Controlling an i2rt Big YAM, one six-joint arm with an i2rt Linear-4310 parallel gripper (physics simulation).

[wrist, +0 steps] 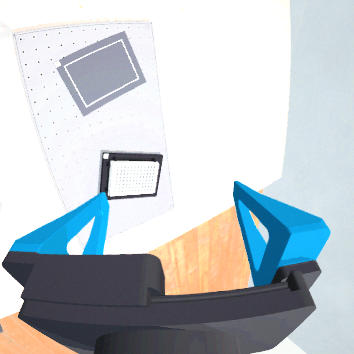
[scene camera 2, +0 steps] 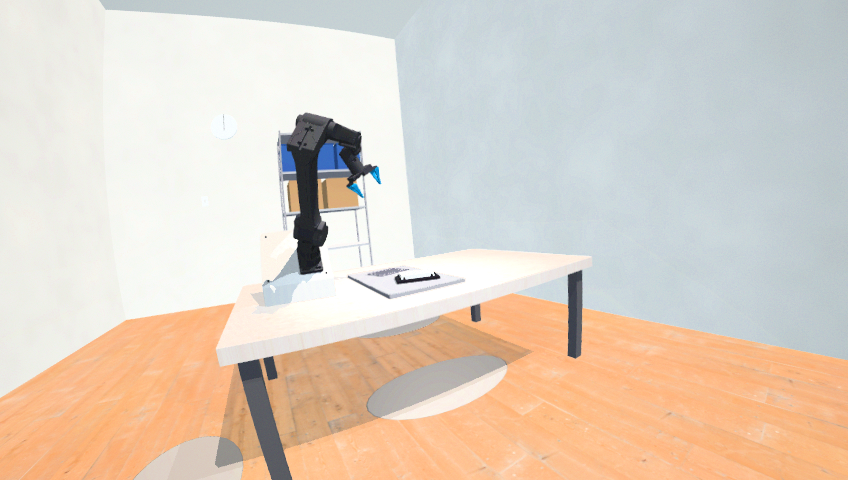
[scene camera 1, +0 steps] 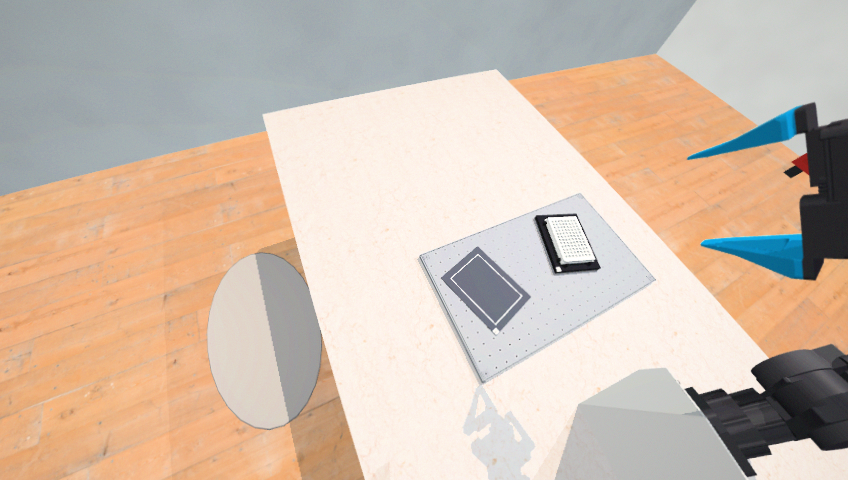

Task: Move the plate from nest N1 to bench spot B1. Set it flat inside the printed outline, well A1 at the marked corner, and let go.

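Places are measured from the arm's base along level axes (x back, y right, z up), in centimetres.
Where they show: gripper, between the fingertips: [wrist: 168,193] [scene camera 2: 371,191] [scene camera 1: 696,201]; arm's base, origin of its link: [scene camera 2: 309,260] [scene camera 1: 709,427].
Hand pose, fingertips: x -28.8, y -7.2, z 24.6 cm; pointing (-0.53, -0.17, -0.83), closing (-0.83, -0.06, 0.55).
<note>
Things, the pixels of their top centre, and the offset from my fingertips. "spot": a spot on its surface instead. Level surfaces: height alone.
- white well plate, centre of its top: [wrist: 134,178] [scene camera 1: 570,237] [scene camera 2: 416,272] dx -10.2, dy +14.7, dz -34.1 cm
- black nest N1, a spot on its surface: [wrist: 104,175] [scene camera 1: 576,267] spot: dx -3.2, dy +12.3, dz -35.5 cm
- white mark, centre of its top: [wrist: 105,155] [scene camera 1: 558,269] dx -4.3, dy +7.5, dz -35.5 cm
- dark grey pad, a spot on its surface: [wrist: 101,73] [scene camera 1: 488,288] spot: dx -6.1, dy -10.7, dz -36.5 cm
- white printed outline, a spot on its surface: [wrist: 75,87] spot: dx -0.2, dy -8.3, dz -36.5 cm
- white square, a spot on its surface: [wrist: 58,63] [scene camera 1: 495,330] spot: dx +2.6, dy -13.6, dz -36.5 cm
- pale table, height of its surface: dz -37.9 cm
The white well plate [scene camera 1: 571,239] [scene camera 2: 418,274] [wrist: 133,178] sits in the black nest N1 [scene camera 1: 580,268] [wrist: 104,175]. A white mark [scene camera 1: 558,269] [wrist: 106,156] shows at one nest corner. Spot B1 is a dark grey pad [scene camera 1: 487,289] [wrist: 101,73] with a white printed outline [scene camera 1: 499,274] [wrist: 75,87], and nothing stands on it. A white square [scene camera 1: 495,331] [wrist: 58,63] marks one pad corner. My gripper [scene camera 1: 695,201] [scene camera 2: 370,190] [wrist: 168,193] is open and empty, high above the table. In the wrist view, the plate lies beyond the left blue fingertip.
Nest and pad are on a grey perforated board [scene camera 1: 618,255] [scene camera 2: 380,288] [wrist: 145,120], on the pale table [scene camera 1: 368,178] [scene camera 2: 505,261]. The arm stands on a pale base block [scene camera 1: 648,440] [scene camera 2: 297,288] near the board. A shelf rack [scene camera 2: 282,174] with boxes stands behind the arm.
</note>
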